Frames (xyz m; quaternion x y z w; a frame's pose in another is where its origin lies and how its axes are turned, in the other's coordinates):
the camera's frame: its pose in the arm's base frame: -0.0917 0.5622 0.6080 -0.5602 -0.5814 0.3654 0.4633
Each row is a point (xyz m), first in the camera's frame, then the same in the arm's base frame.
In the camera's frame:
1: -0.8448 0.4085 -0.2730
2: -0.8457 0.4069 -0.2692
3: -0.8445 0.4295 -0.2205
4: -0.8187 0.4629 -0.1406
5: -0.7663 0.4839 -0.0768
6: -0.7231 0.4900 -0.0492
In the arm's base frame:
1: 0.2468 -0.2568 0.1960
2: 0.2427 -0.2575 0.1963
3: 0.2036 -0.2494 0.1603
4: 0.1398 -0.2128 0.1079
5: 0.0889 -0.1527 0.0754
6: 0.0671 -0.1067 0.0669

